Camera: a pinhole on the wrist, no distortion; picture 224 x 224 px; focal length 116.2 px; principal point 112.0 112.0 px. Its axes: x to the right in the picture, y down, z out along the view. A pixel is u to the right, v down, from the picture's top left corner.
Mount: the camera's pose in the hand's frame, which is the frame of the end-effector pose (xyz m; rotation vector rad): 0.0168 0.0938 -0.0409 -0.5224 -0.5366 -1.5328
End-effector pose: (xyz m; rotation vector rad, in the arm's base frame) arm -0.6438 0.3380 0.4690 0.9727 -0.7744 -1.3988
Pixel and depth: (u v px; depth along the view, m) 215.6 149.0 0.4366
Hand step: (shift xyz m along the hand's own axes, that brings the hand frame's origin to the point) 0.1450 0.0592 0.5455
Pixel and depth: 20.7 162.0 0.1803
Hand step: 0.0985 0.3152 0.0129
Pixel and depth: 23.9 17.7 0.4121
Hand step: -0.3084 0.6025 0.0804
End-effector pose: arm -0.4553 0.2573 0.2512 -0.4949 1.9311 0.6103
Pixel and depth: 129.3 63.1 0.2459
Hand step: -0.0875 0.2210 0.1723
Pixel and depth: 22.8 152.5 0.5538
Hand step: 0.2221 0.7671 0.1299
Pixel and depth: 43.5 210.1 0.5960
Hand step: 0.5300 0.7289 0.2143
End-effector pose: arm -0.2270 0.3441 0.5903 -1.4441 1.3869 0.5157
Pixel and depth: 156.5 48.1 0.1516
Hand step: -0.0681 0.1449 0.1123
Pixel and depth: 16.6 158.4 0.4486
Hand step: 0.2065 0.6574 0.0829
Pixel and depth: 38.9 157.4 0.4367
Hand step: 0.1954 0.5771 0.1319
